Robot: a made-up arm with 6 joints.
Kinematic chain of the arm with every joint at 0, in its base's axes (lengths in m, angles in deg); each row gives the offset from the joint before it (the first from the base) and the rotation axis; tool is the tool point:
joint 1: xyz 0 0 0.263 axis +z
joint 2: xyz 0 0 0 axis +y
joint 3: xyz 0 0 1.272 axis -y
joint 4: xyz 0 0 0 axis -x
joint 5: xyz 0.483 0 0 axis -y
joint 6: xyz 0 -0.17 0 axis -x
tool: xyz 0 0 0
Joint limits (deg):
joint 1: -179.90..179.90
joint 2: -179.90..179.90
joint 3: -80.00..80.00
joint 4: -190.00..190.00
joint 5: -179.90..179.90
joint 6: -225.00..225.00
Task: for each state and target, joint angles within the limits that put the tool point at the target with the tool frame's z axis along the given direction. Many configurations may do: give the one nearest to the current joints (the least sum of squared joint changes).
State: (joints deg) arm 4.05 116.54 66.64 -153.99 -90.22 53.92
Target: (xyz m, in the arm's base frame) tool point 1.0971 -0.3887 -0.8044 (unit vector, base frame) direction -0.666 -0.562 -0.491
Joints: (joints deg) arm -27.86 117.36 27.88 -185.89 -63.25 56.88
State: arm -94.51 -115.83 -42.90 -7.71 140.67 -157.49
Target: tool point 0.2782 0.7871 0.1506 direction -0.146 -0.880 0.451
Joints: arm -120.77 -108.55 -76.95 15.67 92.33 -199.07
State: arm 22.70 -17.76 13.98 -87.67 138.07 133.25
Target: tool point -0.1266 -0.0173 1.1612 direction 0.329 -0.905 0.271
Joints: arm 8.00 -27.35 -34.85 -90.17 170.19 162.70
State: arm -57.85 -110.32 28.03 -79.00 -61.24 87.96
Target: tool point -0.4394 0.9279 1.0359 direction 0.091 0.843 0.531
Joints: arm -69.73 -75.68 6.30 -57.76 -73.88 64.10
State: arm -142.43 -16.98 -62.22 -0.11 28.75 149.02
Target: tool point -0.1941 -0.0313 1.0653 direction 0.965 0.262 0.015
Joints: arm -114.04 -0.59 -71.11 -14.59 -16.35 143.08
